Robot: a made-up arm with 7 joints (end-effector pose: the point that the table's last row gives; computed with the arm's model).
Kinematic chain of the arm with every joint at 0, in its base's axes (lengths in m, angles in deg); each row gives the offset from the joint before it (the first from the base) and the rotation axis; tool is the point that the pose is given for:
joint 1: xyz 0 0.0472 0 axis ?
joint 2: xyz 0 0.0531 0 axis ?
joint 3: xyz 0 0 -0.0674 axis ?
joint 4: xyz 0 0 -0.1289 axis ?
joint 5: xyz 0 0 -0.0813 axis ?
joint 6: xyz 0 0 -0.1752 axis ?
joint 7: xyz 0 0 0 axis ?
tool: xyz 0 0 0
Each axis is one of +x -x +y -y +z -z.
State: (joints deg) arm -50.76 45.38 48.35 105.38 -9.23 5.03 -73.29
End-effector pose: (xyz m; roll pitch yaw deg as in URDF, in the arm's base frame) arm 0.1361 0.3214 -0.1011 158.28 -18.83 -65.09
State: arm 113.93 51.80 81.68 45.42 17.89 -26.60 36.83
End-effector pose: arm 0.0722 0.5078 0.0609 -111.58 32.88 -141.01
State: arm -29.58 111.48 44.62 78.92 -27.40 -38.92 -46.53
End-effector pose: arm 0.2814 0.2641 0.1328 120.13 43.61 -133.48
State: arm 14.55 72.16 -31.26 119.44 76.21 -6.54 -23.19
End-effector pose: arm 0.2180 0.1316 -0.0797 -77.23 -80.77 63.84
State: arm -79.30 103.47 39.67 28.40 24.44 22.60 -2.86
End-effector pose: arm 0.1884 0.4925 -0.0600 82.97 17.53 -16.17
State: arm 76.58 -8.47 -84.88 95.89 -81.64 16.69 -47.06
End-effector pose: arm 0.1324 -0.1761 -0.0082 -174.23 57.55 -142.55
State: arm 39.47 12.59 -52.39 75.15 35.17 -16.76 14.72
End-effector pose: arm 0.3066 -0.0343 -0.1343 158.79 -70.08 142.40
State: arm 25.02 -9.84 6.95 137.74 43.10 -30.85 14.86
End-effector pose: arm 0.1594 0.1198 0.0634 -171.85 24.02 147.97
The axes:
joint 1: -y
joint 2: +x
joint 3: +z
joint 4: -y
joint 5: +z
joint 6: +y
joint 7: -x

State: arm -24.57 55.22 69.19 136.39 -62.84 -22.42 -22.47
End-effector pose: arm 0.1111 0.2033 0.0919 173.27 57.48 -63.75
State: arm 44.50 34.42 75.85 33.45 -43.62 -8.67 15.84
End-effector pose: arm 0.2076 0.4453 -0.1619 60.03 -82.49 -9.00
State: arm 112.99 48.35 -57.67 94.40 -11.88 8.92 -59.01
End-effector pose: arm 0.2033 0.0887 0.2348 -156.00 18.68 -116.66
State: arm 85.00 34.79 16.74 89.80 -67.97 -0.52 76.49
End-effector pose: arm 0.1407 0.2735 0.2343 104.71 -13.95 -76.80
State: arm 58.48 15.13 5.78 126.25 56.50 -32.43 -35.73
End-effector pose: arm 0.1397 0.1321 0.1558 -152.03 33.06 135.08
